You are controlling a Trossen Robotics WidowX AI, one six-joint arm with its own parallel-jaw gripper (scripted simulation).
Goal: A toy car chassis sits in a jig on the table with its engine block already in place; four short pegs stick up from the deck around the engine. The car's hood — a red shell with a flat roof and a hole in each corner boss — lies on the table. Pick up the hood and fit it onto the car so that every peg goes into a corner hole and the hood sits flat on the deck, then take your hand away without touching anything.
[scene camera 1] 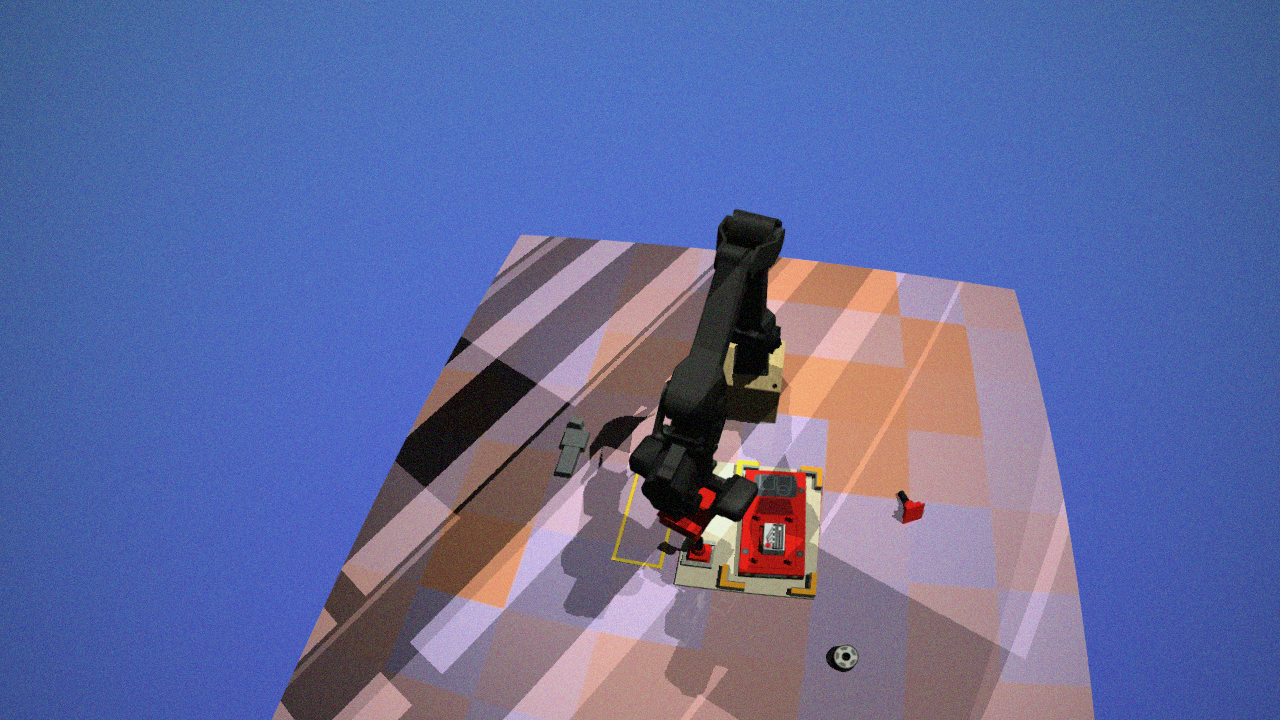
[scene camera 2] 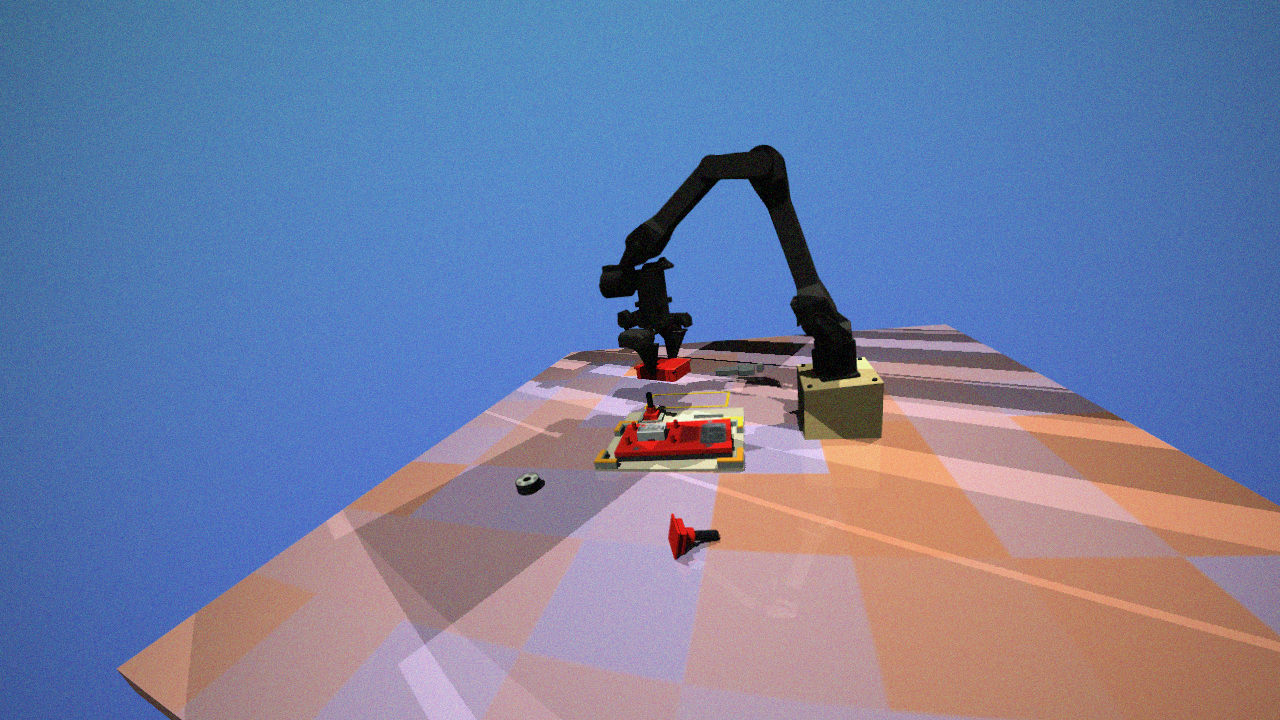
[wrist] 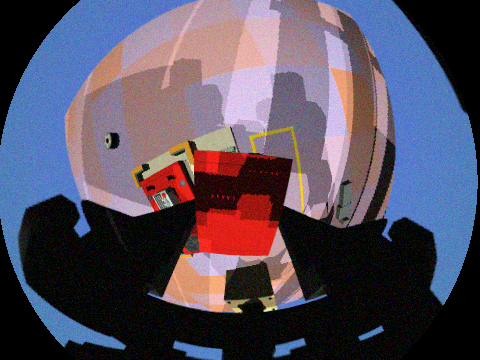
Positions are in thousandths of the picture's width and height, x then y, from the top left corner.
My gripper (scene camera 1: 541,703) holds a red hood (scene camera 2: 522,513).
The red hood also shows in the wrist view (wrist: 499,549). My gripper also shows in scene camera 2 (scene camera 2: 518,513) and in the wrist view (wrist: 497,574).
